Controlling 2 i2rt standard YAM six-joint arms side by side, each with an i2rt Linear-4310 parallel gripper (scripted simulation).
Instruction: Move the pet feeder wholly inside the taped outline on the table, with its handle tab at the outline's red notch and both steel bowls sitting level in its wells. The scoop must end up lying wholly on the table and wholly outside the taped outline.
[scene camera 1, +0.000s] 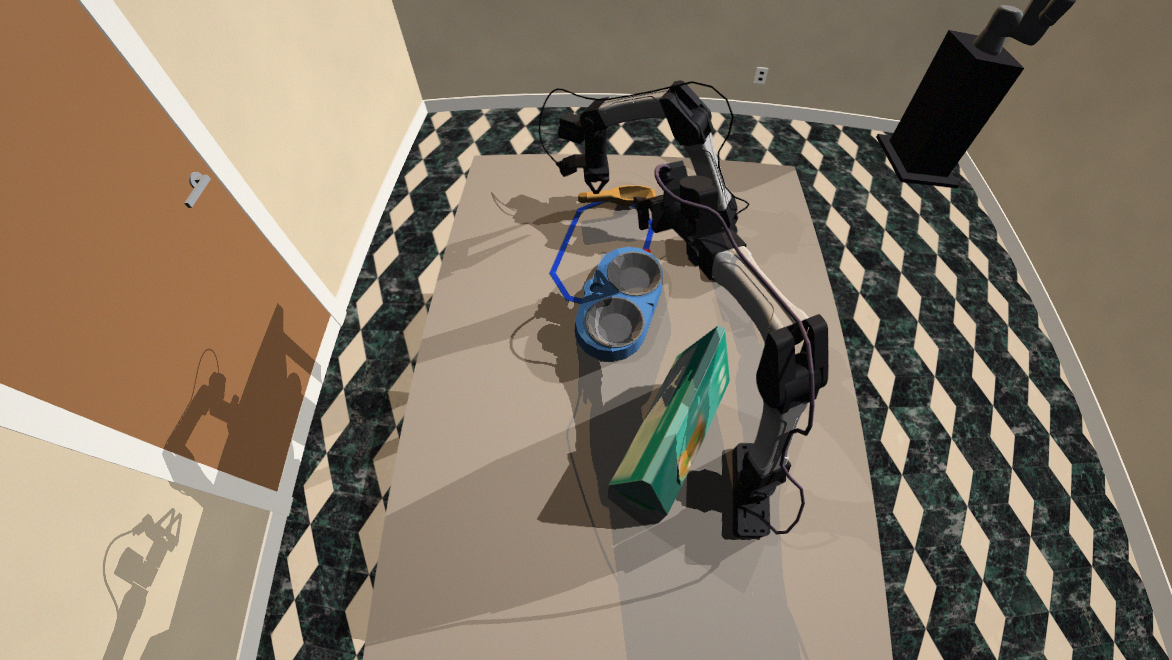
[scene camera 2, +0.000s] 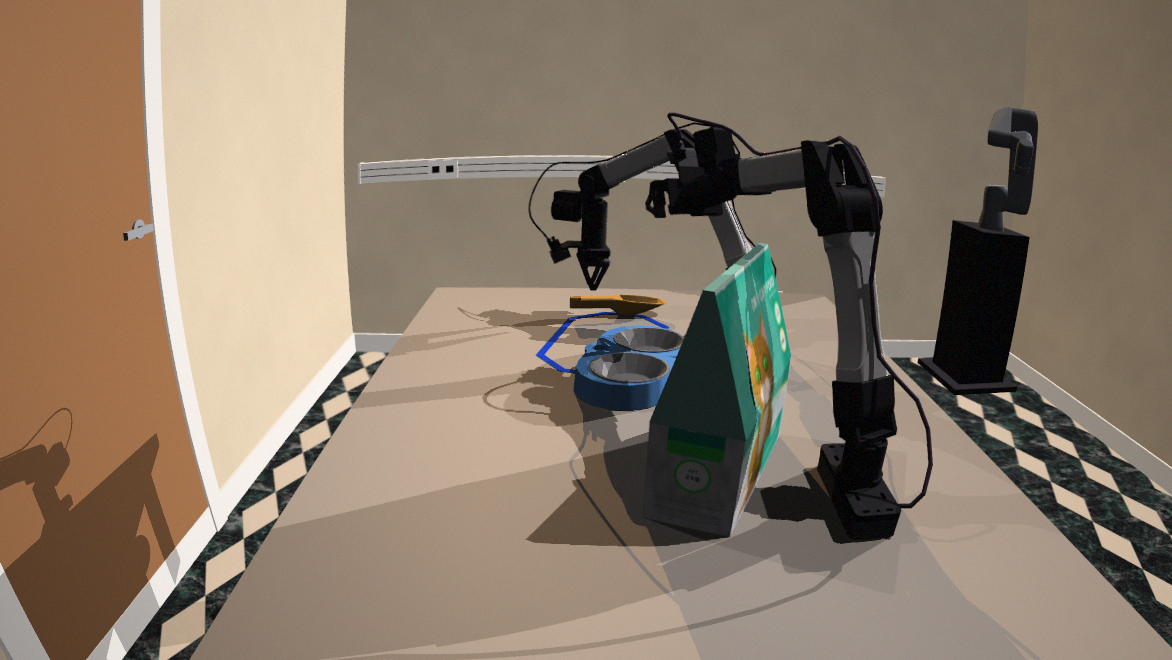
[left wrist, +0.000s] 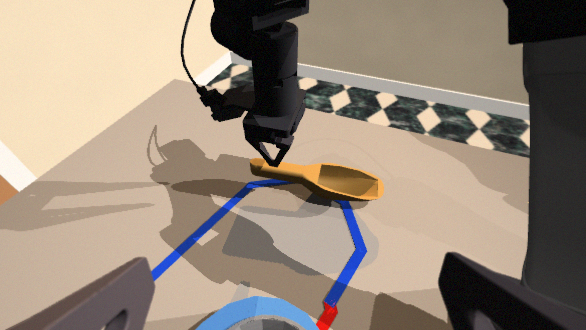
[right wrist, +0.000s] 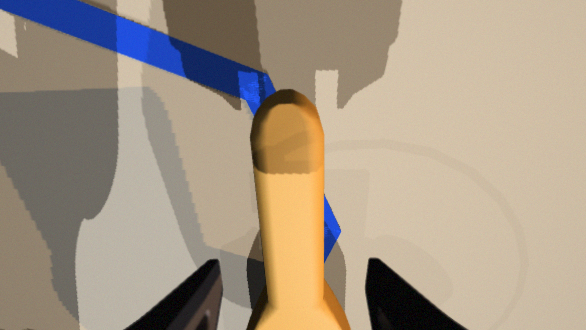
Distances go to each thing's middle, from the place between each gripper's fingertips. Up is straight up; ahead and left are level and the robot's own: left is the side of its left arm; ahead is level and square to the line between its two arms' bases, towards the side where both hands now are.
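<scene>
Counting from my right hand (scene camera 2: 591, 287), I find the blue pet feeder (scene camera 2: 590, 388) 35 cm to the left and 6 cm behind, and 7 cm below. The orange scoop (scene camera 1: 623, 195) is 8 cm behind that same hand and 1 cm to the right of it, 6 cm below. As for the green cat food bag (scene camera 2: 718, 418), it is 73 cm to the left of my right hand, 16 cm behind it and 7 cm above it.
From my left hand (scene camera 2: 668, 205) the blue pet feeder is 70 mm to the left, 80 mm ahead and 300 mm below. The orange scoop is 290 mm to the right of my left hand and 50 mm ahead of it, 290 mm below, while the green cat food bag is 450 mm to the left of this hand, 30 mm behind it and 170 mm below it.
</scene>
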